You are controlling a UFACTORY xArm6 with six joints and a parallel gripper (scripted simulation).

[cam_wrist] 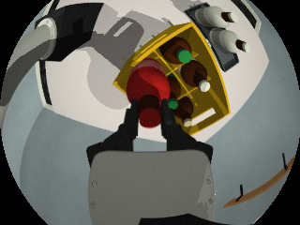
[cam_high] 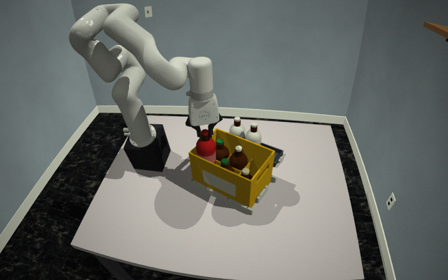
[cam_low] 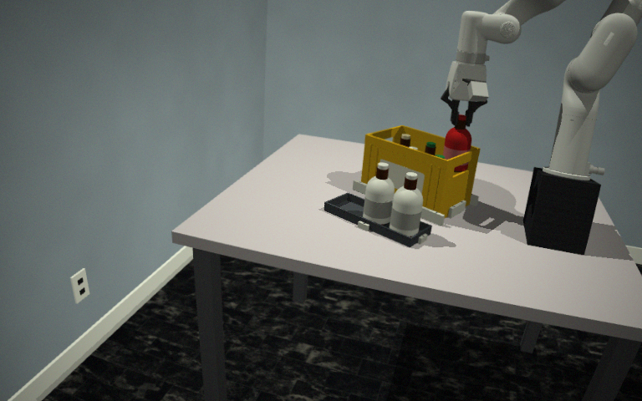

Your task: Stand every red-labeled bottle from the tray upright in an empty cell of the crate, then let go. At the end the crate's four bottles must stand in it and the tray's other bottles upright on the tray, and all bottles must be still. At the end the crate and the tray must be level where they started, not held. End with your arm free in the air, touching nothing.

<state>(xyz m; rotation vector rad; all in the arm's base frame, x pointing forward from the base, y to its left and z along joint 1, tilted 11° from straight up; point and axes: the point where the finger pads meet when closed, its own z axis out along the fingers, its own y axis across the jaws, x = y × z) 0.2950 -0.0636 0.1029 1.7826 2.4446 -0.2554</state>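
The red-labeled bottle lies 70 mm below my hand. From my hand the other things lie so: crate (100 mm ahead, 10 mm to the right, 180 mm below).
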